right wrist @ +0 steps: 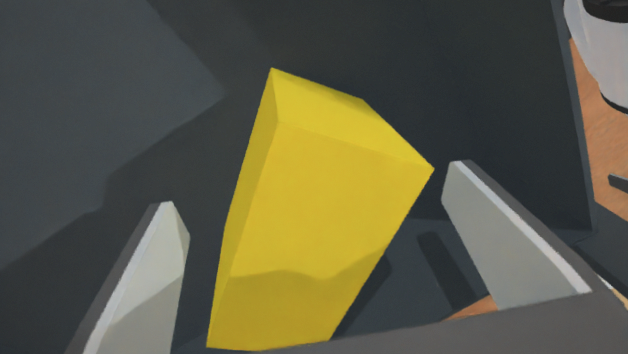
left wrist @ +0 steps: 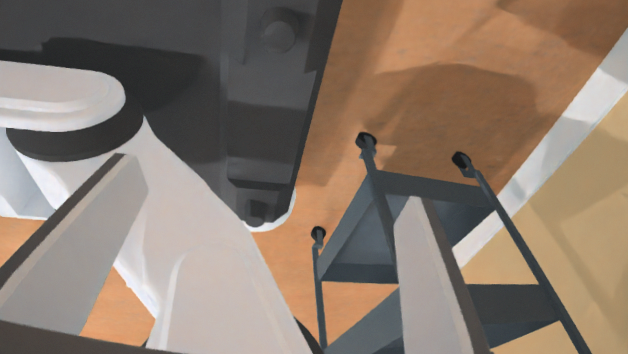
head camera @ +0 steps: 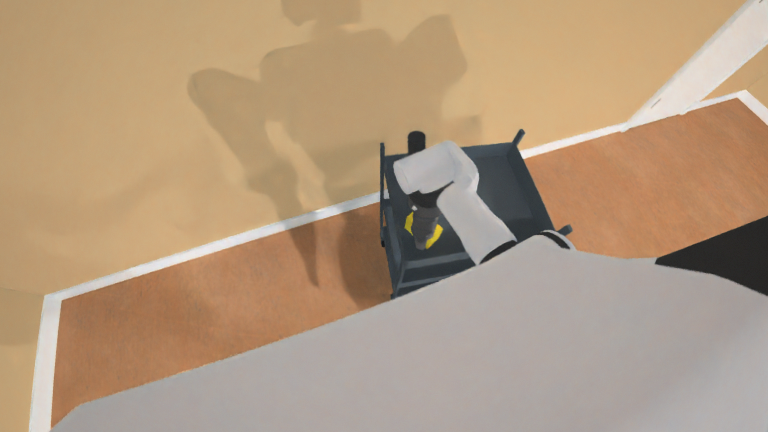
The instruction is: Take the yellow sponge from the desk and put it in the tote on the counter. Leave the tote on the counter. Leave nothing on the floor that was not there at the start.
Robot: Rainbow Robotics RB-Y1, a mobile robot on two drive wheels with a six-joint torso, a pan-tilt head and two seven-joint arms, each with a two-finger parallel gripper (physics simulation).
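Places are measured from the robot's base along level axes (x left, y back, z up), in centimetres.
Pixels of known places: left gripper, between the fingertips: [left wrist: 273, 192]; right gripper, between the fingertips: [right wrist: 315, 200] [head camera: 426, 230].
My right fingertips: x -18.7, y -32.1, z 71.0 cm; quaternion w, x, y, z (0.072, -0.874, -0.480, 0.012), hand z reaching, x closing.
Note:
Behind a point stands the place of what it marks.
The yellow sponge [head camera: 433, 236] {x -19.5, y -29.2, z 73.4 cm} [right wrist: 320, 215] {x -19.7, y -31.5, z 73.4 cm} is at the dark tray top of a cart [head camera: 504, 188] {x -49.0, y -42.1, z 66.4 cm} [left wrist: 430, 182] {x -11.7, y -39.7, z 14.6 cm} [right wrist: 75, 65] {x -27.8, y -36.5, z 66.4 cm}. In the head view my right gripper covers part of it. My right gripper [head camera: 422, 245] [right wrist: 315, 200] {x -18.7, y -32.1, z 71.0 cm} is open, pointing down over the tray. The sponge is between its spread fingers, with a gap on each side, and is turned at an angle to them. Whether the sponge lies flat is hard to tell. My left gripper [left wrist: 273, 192] {x 21.0, y 0.3, z 50.6 cm} is open and empty, away from the cart. The desk, the counter and the tote do not show.
The cart has raised rims and corner posts, and stands close to the wall [head camera: 134, 134] {x 58.9, y -73.9, z 84.8 cm} with its white baseboard [head camera: 241, 236] {x 60.2, y -72.4, z 8.0 cm}. A pale grey surface [head camera: 429, 343] {x -1.8, y -7.0, z 131.3 cm} fills the lower head view. The dark underside part [left wrist: 200, 75] {x 7.3, y 10.4, z 16.9 cm} and a white arm or leg section [left wrist: 200, 210] {x 6.8, y 5.6, z 41.1 cm} show beside the left fingers.

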